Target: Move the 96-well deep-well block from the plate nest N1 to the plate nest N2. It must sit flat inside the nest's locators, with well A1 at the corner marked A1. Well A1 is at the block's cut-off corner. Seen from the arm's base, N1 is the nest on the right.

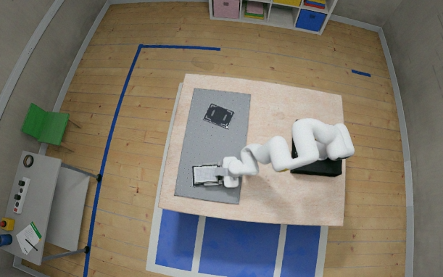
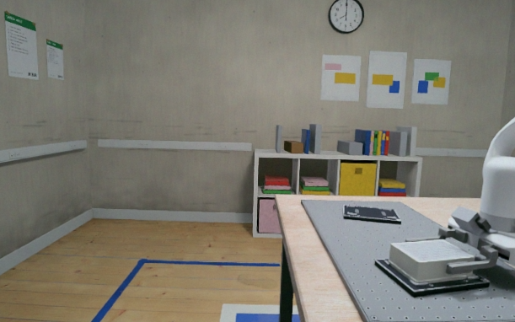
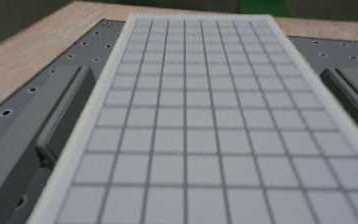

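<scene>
My hand is 10 mm short of the white 96-well deep-well block and 10 mm above it.
</scene>
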